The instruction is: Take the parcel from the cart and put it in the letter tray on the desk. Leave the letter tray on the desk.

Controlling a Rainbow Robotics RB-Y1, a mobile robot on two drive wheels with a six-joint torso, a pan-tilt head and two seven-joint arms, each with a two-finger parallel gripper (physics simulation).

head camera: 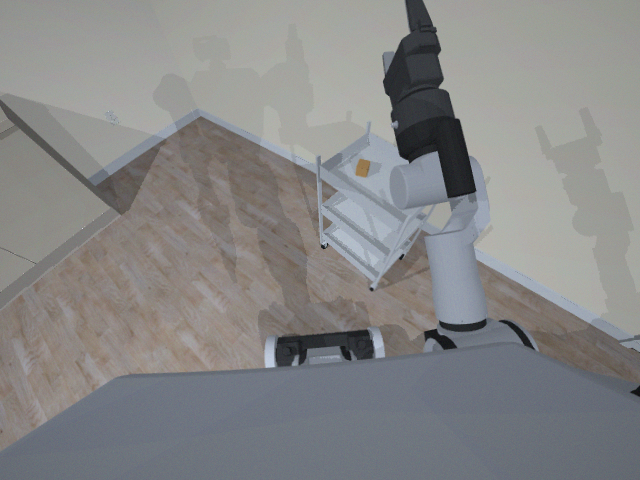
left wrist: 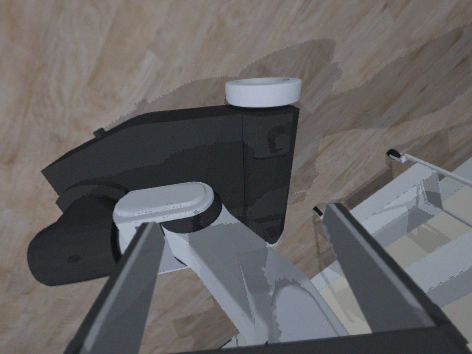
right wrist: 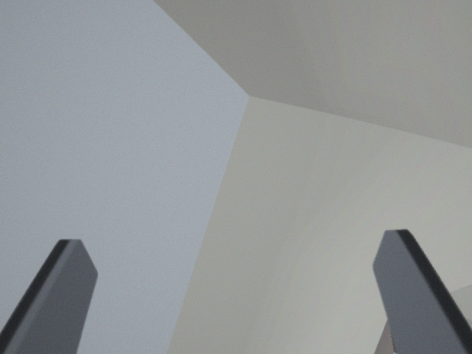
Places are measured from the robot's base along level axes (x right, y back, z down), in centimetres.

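Where they show: left gripper, fingertip midpoint: [left wrist: 242, 223]; right gripper, fingertip midpoint: [head camera: 398, 27] [right wrist: 232, 254].
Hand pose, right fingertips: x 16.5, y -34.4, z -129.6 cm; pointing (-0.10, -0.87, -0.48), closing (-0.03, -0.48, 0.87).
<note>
After its pixels a point has its place.
A small orange parcel [head camera: 362, 167] @[x 22.9, y -64.7, z -71.3 cm] lies on the top shelf of the white three-shelf cart [head camera: 361, 192] @[x 21.4, y -55.0, z -66.3 cm] [left wrist: 445, 265] @[x 20.4, y -46.8, z -43.7 cm]. The right arm passes in front of the cart's right part in the head view. My right gripper [right wrist: 232, 254] @[x 16.5, y -34.4, z -129.6 cm] is open and empty, raised beyond the cart and facing wall and ceiling; one dark finger [head camera: 417, 14] @[x 16.8, y -28.2, z -132.9 cm] shows at the top of the head view, cut off by the edge. My left gripper [left wrist: 242, 223] @[x -25.2, y 16.1, z -53.6 cm] is open and empty, pointing down over the robot's base, with part of the cart at its right. The letter tray and a desk cannot be made out.
A beige cabinet [head camera: 36, 206] @[x -171.7, y -86.6, z -46.1 cm] stands at the left of the head view. A wall [head camera: 542, 129] @[x 92.9, y -61.6, z -89.4 cm] runs close behind the cart. The robot's wheeled base [head camera: 324, 347] [left wrist: 200, 135] @[x -18.5, y 18.2, z -16.9 cm] is on the wooden floor [head camera: 180, 284] @[x -91.3, y -47.5, z 0.0 cm] below the cart. A thin white edge shows at the far right.
</note>
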